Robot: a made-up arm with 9 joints.
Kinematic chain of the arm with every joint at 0, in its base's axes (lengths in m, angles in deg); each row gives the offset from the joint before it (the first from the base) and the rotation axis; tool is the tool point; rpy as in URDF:
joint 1: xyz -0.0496 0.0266 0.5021 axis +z
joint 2: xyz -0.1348 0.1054 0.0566 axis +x
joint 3: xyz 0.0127 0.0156 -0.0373 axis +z
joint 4: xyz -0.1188 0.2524 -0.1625 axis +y
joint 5: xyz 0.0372 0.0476 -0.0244 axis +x
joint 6: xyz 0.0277 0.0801 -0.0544 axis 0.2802 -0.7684 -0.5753
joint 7: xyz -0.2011 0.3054 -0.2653 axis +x
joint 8: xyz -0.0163 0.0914 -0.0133 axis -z
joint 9: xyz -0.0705 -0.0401 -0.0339 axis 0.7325 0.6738 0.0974
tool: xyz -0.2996 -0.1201 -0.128 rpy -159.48 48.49 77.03
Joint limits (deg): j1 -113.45..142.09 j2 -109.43..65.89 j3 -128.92..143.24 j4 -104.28..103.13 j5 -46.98..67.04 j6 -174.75..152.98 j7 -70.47..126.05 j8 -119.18..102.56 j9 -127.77..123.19
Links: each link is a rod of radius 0.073 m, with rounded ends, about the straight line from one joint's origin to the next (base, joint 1, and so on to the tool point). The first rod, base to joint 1, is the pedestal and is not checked.
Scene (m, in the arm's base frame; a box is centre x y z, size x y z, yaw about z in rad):
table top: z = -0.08
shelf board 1: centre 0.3 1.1 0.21 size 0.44 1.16 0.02 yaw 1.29
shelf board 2: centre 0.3 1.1 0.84 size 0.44 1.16 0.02 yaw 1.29
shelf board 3: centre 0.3 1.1 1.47 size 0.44 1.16 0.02 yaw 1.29
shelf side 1: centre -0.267 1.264 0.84 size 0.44 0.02 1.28 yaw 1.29
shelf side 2: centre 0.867 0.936 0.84 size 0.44 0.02 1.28 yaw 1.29
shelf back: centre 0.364 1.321 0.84 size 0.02 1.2 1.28 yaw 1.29
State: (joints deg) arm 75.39 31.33 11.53 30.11 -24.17 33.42 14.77 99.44 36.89
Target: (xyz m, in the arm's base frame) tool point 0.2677 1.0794 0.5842
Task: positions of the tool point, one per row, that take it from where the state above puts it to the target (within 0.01 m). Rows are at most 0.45 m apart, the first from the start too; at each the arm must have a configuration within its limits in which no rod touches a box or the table.
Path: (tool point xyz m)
1: -1.5150 0.1507 0.6784
2: -1.2955 0.5108 0.8289
3: -0.9444 0.7771 0.8734
4: -0.5341 0.8896 0.8242
5: -0.1493 0.8301 0.7142
6: 0.1370 0.6261 0.5841
7: 0.1707 0.7763 0.6441
8: 0.2098 0.9330 0.6525
9: 0.2676 1.0794 0.5842

